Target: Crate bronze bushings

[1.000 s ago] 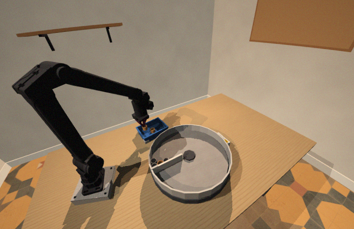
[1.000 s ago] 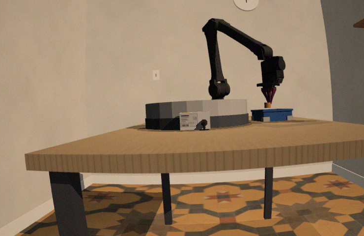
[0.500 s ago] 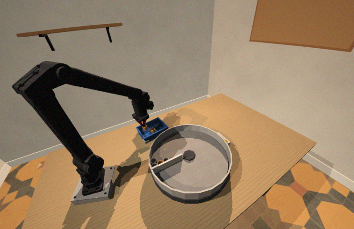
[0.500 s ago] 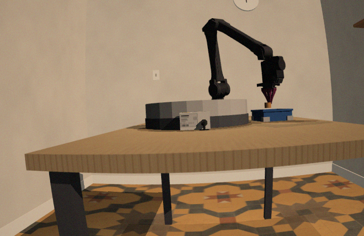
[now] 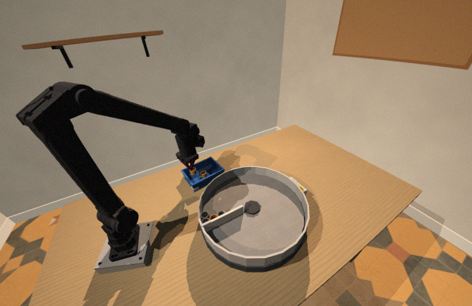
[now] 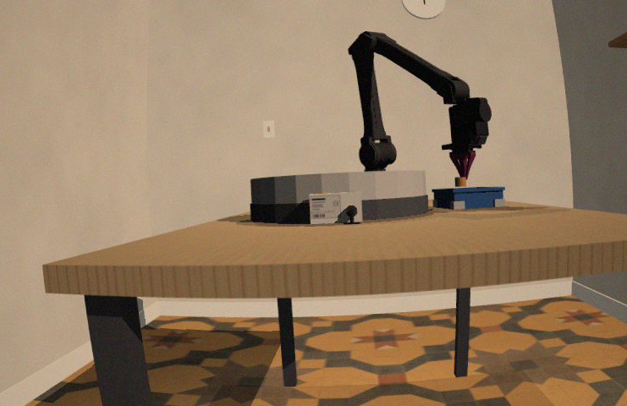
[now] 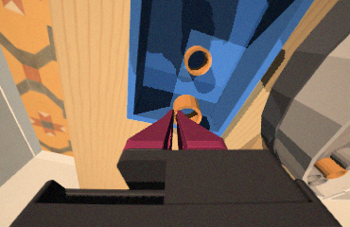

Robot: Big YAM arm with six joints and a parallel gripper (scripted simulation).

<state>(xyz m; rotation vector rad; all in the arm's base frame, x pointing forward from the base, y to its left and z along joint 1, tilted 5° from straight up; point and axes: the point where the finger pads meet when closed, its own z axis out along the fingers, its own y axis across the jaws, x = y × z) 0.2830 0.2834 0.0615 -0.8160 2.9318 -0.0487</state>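
My hand is 6 cm short of the blue crate and 6 cm above it. From my hand the other things lie so: grey turning table 32 cm to the right, 20 cm ahead, 3 cm below.
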